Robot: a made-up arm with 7 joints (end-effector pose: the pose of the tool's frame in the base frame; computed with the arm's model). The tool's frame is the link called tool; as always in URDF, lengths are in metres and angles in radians.
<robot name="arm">
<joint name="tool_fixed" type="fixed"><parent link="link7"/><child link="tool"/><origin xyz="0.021 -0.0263 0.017" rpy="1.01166 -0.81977 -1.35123"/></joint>
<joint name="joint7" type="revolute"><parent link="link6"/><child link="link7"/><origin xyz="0.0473 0.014 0.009"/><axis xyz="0.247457 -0.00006 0.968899"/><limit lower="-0.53" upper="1.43" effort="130" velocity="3.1"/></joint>
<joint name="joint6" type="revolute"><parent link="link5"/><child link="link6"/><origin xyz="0.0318 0.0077 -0.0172"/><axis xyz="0.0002 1 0.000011"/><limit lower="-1.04" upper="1.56" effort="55" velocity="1.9"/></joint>
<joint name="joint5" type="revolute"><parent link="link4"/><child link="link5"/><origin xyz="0.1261 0.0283 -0.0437"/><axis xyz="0.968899 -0.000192 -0.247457"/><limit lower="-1.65" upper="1.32" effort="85" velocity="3"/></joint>
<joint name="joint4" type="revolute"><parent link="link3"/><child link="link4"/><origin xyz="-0.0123 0.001 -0.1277"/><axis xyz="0.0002 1 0.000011"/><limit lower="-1" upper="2.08" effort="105" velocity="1.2"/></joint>
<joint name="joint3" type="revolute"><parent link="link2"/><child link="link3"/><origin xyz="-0.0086 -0.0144 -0.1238"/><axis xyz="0.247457 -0.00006 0.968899"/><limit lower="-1.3" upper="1.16" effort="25" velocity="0.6"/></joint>
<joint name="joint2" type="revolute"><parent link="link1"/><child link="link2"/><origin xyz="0.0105 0.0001 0.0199"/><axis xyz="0.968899 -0.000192 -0.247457"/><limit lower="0.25" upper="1.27" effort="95" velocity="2.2"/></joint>
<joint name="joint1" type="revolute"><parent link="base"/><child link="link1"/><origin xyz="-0.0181 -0.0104 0.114"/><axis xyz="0.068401 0.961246 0.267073"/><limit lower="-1.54" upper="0.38" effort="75" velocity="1.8"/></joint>
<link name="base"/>
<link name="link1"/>
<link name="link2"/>
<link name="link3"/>
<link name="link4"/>
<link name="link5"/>
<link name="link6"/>
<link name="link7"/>
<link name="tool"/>
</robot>
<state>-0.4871 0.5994 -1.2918 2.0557 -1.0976 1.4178 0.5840</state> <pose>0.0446 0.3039 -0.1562 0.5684 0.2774 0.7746 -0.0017</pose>
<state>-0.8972 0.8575 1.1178 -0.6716 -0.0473 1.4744 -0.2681</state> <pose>0.0941 0.2228 0.2411 0.6382 0.4221 -0.6434 -0.0244</pose>
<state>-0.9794 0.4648 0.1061 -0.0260 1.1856 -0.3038 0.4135</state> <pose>0.3220 0.0009 0.1460 0.0076 0.8144 -0.4907 -0.3097</pose>
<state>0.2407 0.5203 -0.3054 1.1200 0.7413 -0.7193 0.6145</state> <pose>-0.0493 0.1380 -0.2799 0.5876 0.2107 -0.1744 -0.7615</pose>
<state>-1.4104 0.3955 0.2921 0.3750 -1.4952 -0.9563 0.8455</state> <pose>0.3291 0.1323 0.1923 0.2987 -0.2191 -0.6953 0.6159</pose>
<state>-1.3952 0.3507 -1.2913 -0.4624 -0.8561 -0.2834 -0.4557</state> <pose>0.1421 -0.1978 0.1357 0.2209 0.4265 0.5650 0.6709</pose>
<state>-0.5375 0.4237 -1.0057 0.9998 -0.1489 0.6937 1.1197</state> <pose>0.2476 0.0666 -0.2887 0.5072 0.6269 0.0984 -0.5831</pose>
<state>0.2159 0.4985 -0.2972 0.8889 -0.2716 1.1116 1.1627</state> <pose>-0.0767 0.2161 -0.3095 0.5701 0.3730 0.6056 -0.4112</pose>
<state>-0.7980 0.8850 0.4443 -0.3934 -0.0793 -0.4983 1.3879</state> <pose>0.1464 0.1320 0.2453 0.0054 -0.4832 0.7910 -0.3752</pose>
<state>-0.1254 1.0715 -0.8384 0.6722 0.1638 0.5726 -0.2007</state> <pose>0.1263 0.2717 -0.2082 0.5772 0.1600 0.3563 -0.7171</pose>
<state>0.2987 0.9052 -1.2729 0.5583 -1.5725 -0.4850 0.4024</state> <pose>-0.0621 0.1875 -0.2593 0.9730 0.1074 0.0179 -0.2033</pose>
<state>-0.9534 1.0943 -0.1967 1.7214 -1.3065 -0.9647 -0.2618</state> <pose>0.1833 0.3500 0.0808 0.5261 0.6160 -0.5863 0.0039</pose>
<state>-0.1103 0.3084 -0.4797 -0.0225 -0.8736 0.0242 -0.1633</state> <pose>0.2134 -0.0283 -0.1435 0.6778 -0.2842 -0.5972 -0.3213</pose>
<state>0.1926 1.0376 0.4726 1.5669 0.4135 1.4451 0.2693</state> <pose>-0.1669 0.3945 -0.0448 0.5237 0.1242 0.8364 0.1034</pose>
